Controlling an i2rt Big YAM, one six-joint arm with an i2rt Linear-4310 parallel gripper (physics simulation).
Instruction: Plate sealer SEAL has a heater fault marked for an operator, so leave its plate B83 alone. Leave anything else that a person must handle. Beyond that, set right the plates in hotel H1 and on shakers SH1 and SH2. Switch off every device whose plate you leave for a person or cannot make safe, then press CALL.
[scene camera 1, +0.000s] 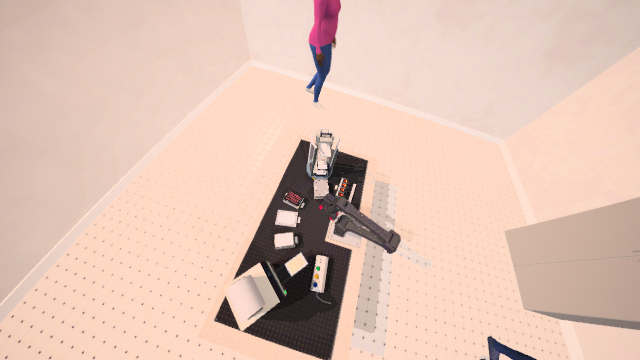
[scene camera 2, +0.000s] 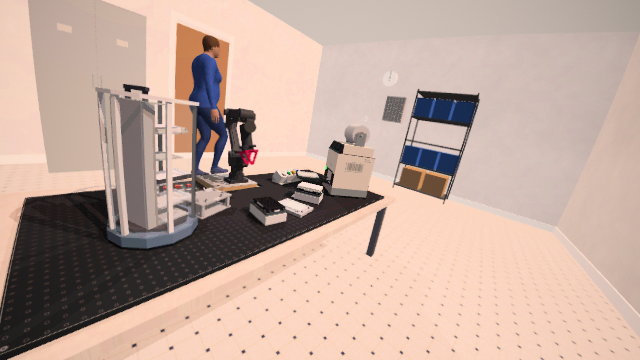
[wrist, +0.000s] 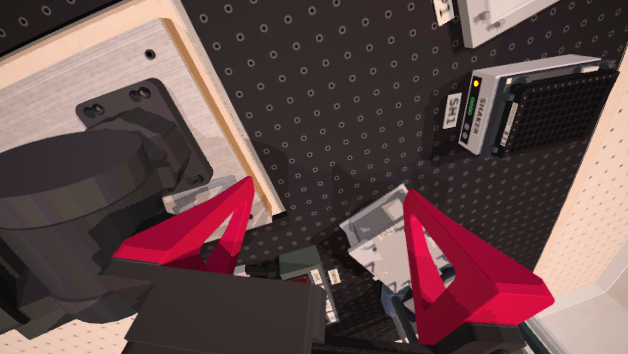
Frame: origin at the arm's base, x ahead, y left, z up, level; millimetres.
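Seen in the pictures: gripper, fingertip midpoint: (scene camera 1: 324, 213) (scene camera 2: 249, 164) (wrist: 328, 190); arm's base at its link origin: (scene camera 1: 340, 228) (scene camera 2: 236, 181) (wrist: 155, 142).
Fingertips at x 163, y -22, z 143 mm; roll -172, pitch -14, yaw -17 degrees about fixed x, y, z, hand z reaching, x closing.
Offsets run from my fingertips to a thing's middle. "spot": to the spot under its first point.
My gripper (scene camera 1: 326, 212) (scene camera 2: 249, 156) (wrist: 328, 190) is open and empty above the mat, near the arm's base. Shaker SH1 (scene camera 2: 269, 216) (wrist: 477, 112) shows a yellow light and green digits. It bears a dark plate {dx +279, dy -70, dz -98 mm} (scene camera 1: 293, 198) (wrist: 560, 112), whose wells look red in scene camera 1. Shaker SH2 {spot: dx +243, dy +223, dz -130 mm} (scene camera 2: 308, 197) bears a white plate {dx +211, dy +262, dz -85 mm} (scene camera 1: 284, 240). Hotel H1 {dx +174, dy -455, dz +64 mm} (scene camera 1: 322, 159) (scene camera 2: 137, 165) holds several plates behind its posts; their labels are unreadable. Sealer SEAL (scene camera 1: 248, 295) (scene camera 2: 350, 172) has a pale plate {dx +68, dy +383, dz -62 mm} (scene camera 1: 296, 264) on its extended carrier. A button box {dx -109, dy +380, dz -118 mm} (scene camera 1: 319, 274) (scene camera 2: 284, 177) has green, yellow and blue buttons.
Pad LP1 {dx +268, dy +93, dz -140 mm} (scene camera 1: 287, 218) (scene camera 2: 296, 206) (wrist: 470, 25) lies between the shakers. A grey stand (scene camera 1: 320, 189) (scene camera 2: 212, 204) (wrist: 382, 250) stands before the hotel. A panel with red switches (scene camera 1: 344, 187) (scene camera 2: 175, 186) is beside it. One person (scene camera 1: 325, 30) stands beyond the hotel, another (scene camera 2: 205, 75) behind the arm.
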